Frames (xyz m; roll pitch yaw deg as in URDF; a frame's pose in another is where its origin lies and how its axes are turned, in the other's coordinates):
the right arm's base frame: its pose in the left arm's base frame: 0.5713 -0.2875 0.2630 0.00 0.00 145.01
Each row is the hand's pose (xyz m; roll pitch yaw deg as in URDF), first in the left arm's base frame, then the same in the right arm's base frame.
Working: the left arm's base frame: its pose in the right arm's base frame: 0.6329 0.0921 -0.2630 0.00 0.00 -145.01

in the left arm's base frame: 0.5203 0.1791 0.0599 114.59 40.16 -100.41
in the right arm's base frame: 0.3093 -0.3530 -0.2031 114.59 40.16 114.58
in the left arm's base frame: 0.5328 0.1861 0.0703 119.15 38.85 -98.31
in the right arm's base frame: 0.3031 -0.3659 -0.1927 119.15 38.85 116.68
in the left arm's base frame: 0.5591 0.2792 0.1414 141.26 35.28 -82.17
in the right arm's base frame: 0.3350 -0.4573 -0.1216 141.26 35.28 132.82
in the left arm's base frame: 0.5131 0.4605 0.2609 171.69 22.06 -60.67
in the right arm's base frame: 0.4766 -0.5794 -0.0021 171.69 22.06 154.32
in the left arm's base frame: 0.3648 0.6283 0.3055 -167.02 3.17 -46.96
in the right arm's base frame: 0.6943 -0.6319 0.0425 -167.02 3.17 168.03
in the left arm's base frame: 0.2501 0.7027 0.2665 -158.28 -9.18 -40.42
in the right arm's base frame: 0.8310 -0.6270 0.0035 -158.28 -9.18 174.57
